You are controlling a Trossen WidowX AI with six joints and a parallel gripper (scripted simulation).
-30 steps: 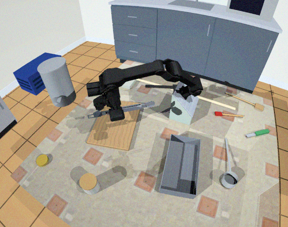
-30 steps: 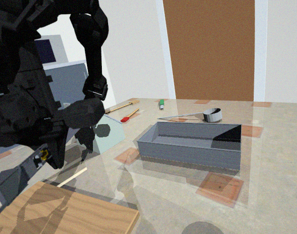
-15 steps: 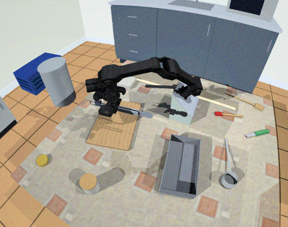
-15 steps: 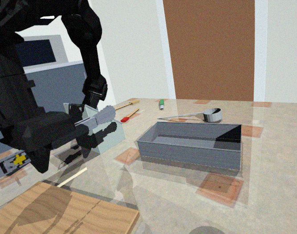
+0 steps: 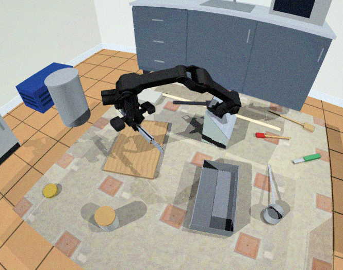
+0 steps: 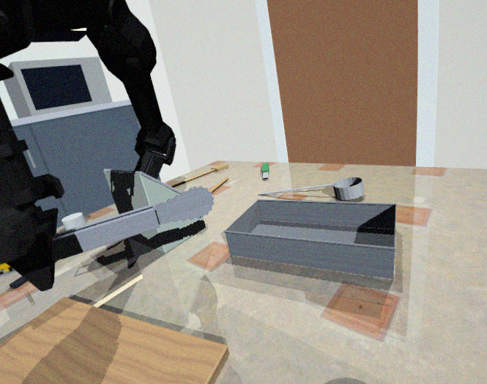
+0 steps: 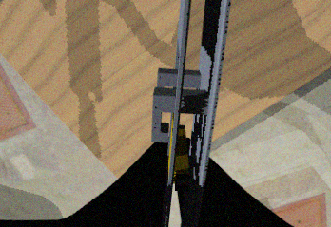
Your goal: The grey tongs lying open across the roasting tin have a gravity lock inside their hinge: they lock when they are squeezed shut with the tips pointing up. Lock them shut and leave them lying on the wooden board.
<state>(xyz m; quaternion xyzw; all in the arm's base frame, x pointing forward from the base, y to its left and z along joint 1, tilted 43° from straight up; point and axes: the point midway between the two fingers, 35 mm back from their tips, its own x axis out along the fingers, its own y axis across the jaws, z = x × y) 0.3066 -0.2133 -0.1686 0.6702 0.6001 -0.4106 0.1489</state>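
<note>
My gripper tip is now 150 mm above the wooden board, 40 mm to the left of it and 40 mm past it. Round my gripper tip: yellow disc: 390 mm ahead, 240 mm to the right, 150 mm below; then roasting tin: 410 mm to the left, 130 mm below, 60 mm ahead; then lidded jar: 350 mm ahead, 130 mm below, 80 mm to the left.
</note>
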